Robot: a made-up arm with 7 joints. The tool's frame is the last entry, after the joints. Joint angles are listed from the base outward. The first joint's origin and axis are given. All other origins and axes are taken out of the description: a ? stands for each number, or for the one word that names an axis. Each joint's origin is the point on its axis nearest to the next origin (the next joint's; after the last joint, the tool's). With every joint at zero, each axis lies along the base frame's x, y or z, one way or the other. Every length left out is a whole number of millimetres.
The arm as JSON. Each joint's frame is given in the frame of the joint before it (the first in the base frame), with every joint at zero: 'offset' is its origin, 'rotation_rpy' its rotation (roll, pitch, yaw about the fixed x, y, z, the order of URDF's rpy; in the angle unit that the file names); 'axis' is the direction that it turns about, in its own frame. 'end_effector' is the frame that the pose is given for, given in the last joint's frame.
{
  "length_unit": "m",
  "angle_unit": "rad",
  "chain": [
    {
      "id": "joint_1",
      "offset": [
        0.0,
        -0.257,
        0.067
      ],
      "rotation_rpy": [
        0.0,
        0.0,
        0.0
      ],
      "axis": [
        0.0,
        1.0,
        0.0
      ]
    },
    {
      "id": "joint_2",
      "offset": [
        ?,
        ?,
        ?
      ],
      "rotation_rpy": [
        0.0,
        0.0,
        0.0
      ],
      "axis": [
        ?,
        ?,
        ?
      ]
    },
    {
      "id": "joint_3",
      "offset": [
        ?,
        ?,
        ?
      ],
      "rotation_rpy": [
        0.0,
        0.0,
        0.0
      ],
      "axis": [
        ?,
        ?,
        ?
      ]
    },
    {
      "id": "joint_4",
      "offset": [
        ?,
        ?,
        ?
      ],
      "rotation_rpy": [
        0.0,
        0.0,
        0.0
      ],
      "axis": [
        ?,
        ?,
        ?
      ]
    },
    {
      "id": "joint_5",
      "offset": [
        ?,
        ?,
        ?
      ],
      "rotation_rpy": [
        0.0,
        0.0,
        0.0
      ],
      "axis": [
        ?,
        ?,
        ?
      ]
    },
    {
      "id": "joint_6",
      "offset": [
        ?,
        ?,
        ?
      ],
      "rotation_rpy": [
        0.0,
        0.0,
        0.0
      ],
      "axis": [
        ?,
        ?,
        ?
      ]
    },
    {
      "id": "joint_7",
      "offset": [
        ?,
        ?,
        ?
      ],
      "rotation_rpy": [
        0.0,
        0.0,
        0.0
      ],
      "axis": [
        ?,
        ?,
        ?
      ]
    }
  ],
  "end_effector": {
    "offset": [
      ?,
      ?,
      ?
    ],
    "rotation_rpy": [
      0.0,
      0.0,
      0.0
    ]
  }
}
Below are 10 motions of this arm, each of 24 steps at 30 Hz.
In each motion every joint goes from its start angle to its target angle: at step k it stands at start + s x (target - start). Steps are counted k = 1, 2, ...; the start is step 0. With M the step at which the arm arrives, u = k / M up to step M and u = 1 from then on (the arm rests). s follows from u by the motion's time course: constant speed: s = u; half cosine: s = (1 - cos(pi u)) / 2; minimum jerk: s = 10 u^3 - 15 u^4 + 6 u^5.
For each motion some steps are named. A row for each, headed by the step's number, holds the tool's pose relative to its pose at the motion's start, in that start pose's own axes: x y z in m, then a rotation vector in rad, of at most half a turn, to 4 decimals.
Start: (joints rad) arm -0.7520 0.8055 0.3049 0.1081 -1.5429 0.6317 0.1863
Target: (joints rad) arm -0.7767 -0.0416 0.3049 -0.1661 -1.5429 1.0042 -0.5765
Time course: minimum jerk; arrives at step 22
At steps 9, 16, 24:
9: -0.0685 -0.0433 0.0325 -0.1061 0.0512 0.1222
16: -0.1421 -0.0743 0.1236 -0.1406 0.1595 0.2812
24: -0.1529 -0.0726 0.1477 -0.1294 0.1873 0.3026

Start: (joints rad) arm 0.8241 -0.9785 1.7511 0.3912 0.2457 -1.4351 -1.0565
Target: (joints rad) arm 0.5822 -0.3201 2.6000 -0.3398 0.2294 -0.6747 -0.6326
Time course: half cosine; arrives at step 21
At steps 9, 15, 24:
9: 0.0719 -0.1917 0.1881 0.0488 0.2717 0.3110
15: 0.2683 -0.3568 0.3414 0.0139 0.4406 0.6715
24: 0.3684 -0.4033 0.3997 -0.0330 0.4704 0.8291

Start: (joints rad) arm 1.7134 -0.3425 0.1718 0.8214 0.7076 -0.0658 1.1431
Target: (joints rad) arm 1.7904 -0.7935 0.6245 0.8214 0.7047 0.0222 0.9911
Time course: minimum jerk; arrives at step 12
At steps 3, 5, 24:
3: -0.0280 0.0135 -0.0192 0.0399 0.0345 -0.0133
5: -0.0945 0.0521 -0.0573 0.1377 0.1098 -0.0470
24: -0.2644 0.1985 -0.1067 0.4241 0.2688 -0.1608

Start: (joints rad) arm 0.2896 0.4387 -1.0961 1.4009 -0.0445 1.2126 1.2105
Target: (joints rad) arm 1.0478 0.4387 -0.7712 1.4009 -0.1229 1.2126 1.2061
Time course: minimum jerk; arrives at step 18
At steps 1, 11, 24:
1: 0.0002 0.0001 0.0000 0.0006 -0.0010 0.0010
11: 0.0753 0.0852 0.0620 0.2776 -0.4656 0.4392
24: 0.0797 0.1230 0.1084 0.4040 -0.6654 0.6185

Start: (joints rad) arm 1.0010 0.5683 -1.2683 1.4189 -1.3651 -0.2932 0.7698
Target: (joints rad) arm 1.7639 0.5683 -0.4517 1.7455 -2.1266 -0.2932 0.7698
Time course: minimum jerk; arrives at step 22
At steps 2, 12, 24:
2: 0.0012 -0.0005 0.0005 0.0000 0.0007 0.0058
12: 0.0790 0.0161 0.0281 0.1075 0.0615 0.4547
24: 0.0739 0.0562 0.0586 0.2746 0.1706 0.6768

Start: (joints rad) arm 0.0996 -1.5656 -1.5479 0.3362 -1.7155 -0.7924 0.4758
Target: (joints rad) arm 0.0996 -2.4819 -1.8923 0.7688 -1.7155 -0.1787 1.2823
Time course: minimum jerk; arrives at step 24
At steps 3, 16, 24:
3: 0.0063 0.0037 -0.0086 0.0109 -0.0032 0.0076
16: 0.3736 0.2448 -0.1807 0.3106 -0.2579 0.3424
24: 0.4598 0.3067 -0.1468 0.3398 -0.3456 0.3833

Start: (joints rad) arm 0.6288 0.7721 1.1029 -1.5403 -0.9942 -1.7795 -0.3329
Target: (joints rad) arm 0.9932 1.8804 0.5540 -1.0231 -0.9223 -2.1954 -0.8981
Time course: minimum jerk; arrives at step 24
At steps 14, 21, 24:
14: 0.0990 0.1450 -0.1939 0.4473 0.1233 0.4672
21: 0.1354 0.1033 -0.1898 0.5176 0.2543 0.7372
24: 0.1387 0.0992 -0.1886 0.5182 0.2610 0.7511

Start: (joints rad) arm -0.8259 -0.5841 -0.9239 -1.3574 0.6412 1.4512 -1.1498
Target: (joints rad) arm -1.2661 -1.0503 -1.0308 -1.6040 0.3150 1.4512 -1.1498
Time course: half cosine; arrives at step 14
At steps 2, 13, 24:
2: -0.0185 -0.0199 0.0031 0.0050 -0.0046 0.0272
13: -0.2544 -0.4618 -0.0268 -0.0009 -0.1001 0.5439
24: -0.2558 -0.4681 -0.0280 -0.0022 -0.1015 0.5507

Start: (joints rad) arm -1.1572 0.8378 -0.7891 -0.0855 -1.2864 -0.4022 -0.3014
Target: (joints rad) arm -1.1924 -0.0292 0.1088 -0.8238 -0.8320 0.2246 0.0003
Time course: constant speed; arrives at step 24
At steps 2, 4, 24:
2: 0.0022 -0.0690 0.0015 0.0022 0.0450 0.1165
4: 0.0114 -0.1378 0.0069 -0.0080 0.0928 0.2287
24: 0.2430 -0.5142 0.3335 -0.6065 0.6804 0.8419

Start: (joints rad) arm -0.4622 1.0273 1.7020 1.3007 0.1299 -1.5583 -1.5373
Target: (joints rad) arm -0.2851 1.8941 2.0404 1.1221 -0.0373 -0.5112 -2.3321
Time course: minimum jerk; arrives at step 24
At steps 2, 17, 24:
2: -0.0001 0.0006 -0.0006 0.0088 -0.0027 0.0011
17: 0.0317 0.2531 0.0210 1.4462 -0.3373 -0.3259
24: 0.0479 0.2960 0.0663 1.6799 -0.3377 -0.4828

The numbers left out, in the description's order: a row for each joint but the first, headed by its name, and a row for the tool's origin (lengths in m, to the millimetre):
joint_2: xyz -0.174 0.0 0.022, axis 1.0 0.0 0.0
joint_3: xyz 0.0 0.24 -0.154, axis 0.0 1.0 0.0
joint_4: xyz -0.089 0.0 -0.117, axis 0.0 0.0 1.0
joint_5: xyz -0.285 -0.189 0.0, axis 1.0 0.0 0.0
joint_6: xyz 0.0 -0.089 -0.251, axis 0.0 0.0 1.0
joint_7: xyz -0.034 -0.092 0.0, axis 0.0 1.0 0.0
tool: xyz -0.215 0.0 -0.041

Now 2 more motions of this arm.
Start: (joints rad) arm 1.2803 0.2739 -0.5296 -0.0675 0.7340 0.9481 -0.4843
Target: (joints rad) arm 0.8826 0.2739 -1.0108 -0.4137 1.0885 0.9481 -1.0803
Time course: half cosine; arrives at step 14
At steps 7, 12, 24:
7: 0.1046 -0.2043 -0.3246 0.0109 -0.7405 0.2732
12: 0.3565 -0.3057 -0.5160 0.1865 -1.4166 0.5190
24: 0.3885 -0.3092 -0.5285 0.2163 -1.4900 0.5445

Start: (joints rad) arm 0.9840 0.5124 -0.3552 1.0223 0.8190 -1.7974 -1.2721
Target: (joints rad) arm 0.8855 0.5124 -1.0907 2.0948 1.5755 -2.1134 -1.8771
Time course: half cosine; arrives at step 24
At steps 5, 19, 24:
5: 0.0430 0.0127 -0.0368 0.0562 -0.0728 0.0767
19: 0.5158 0.0982 -0.0859 0.1620 -0.9345 0.7352
24: 0.5789 0.1067 -0.0480 0.1253 -1.0761 0.8198

